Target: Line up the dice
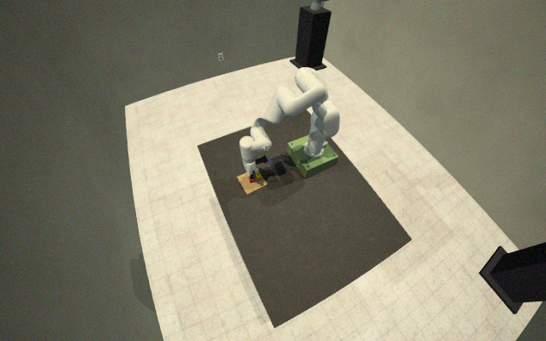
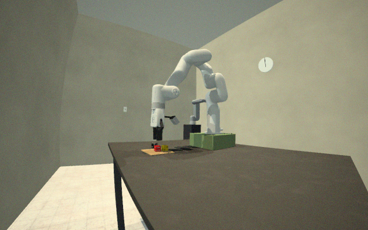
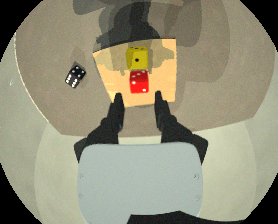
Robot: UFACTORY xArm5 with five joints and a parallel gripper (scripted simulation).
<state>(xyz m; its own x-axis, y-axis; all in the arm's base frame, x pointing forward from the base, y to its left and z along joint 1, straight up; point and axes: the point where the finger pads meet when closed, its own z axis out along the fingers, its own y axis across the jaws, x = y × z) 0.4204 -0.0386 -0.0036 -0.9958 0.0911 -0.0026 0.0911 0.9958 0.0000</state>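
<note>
Now: the black die 120 mm to the right of my hand, 70 mm below it and 40 mm behind it. Also, from my hand: tan mat (80 mm below); then yellow die (70 mm below, 40 mm behind); then red die (70 mm below).
</note>
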